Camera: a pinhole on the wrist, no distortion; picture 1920 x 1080 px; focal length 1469.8 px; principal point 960.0 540.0 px. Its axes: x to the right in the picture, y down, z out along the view. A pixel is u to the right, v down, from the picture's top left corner.
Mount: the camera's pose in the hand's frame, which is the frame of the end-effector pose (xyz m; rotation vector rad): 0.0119 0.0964 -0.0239 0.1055 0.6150 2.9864
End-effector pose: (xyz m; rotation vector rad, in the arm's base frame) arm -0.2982 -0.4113 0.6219 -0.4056 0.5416 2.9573
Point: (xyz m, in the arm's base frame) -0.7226 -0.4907 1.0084
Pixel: 250 538
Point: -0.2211 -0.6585 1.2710
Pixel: 1838 309
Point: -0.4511 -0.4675 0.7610
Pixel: 257 848
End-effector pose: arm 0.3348 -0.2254 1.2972 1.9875 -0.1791 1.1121
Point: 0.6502 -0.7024 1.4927
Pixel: 545 619
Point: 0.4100 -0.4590 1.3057
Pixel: 1182 1029
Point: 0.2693 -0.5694 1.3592
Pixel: 1638 63
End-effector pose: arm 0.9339 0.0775 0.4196 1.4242 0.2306 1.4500
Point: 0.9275 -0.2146 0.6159
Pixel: 1735 154
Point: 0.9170 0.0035 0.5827
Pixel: 720 214
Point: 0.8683 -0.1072 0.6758
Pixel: outside the picture
